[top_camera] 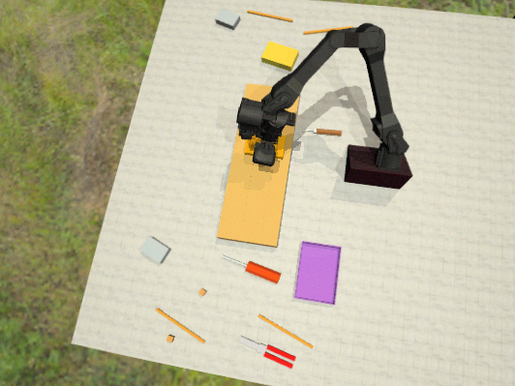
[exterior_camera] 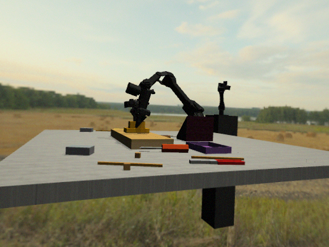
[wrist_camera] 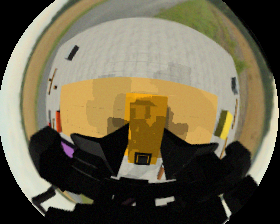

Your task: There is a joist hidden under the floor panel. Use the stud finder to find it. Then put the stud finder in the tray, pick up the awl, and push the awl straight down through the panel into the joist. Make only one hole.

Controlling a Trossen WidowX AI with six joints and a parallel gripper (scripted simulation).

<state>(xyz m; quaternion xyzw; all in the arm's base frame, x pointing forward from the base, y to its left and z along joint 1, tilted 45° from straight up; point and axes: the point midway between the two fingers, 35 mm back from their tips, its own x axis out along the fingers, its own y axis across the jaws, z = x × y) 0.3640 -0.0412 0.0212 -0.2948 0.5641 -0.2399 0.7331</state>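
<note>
Now: the purple tray 21 cm behind my gripper tip, 36 cm to the left of it and 5 cm below it. Also, from my gripper tip: yellow block (1 cm behind, 35 cm to the right, 5 cm below); then awl (17 cm behind, 8 cm to the right, 6 cm below); then yellow stud finder (2 cm behind, 2 cm above).
</note>
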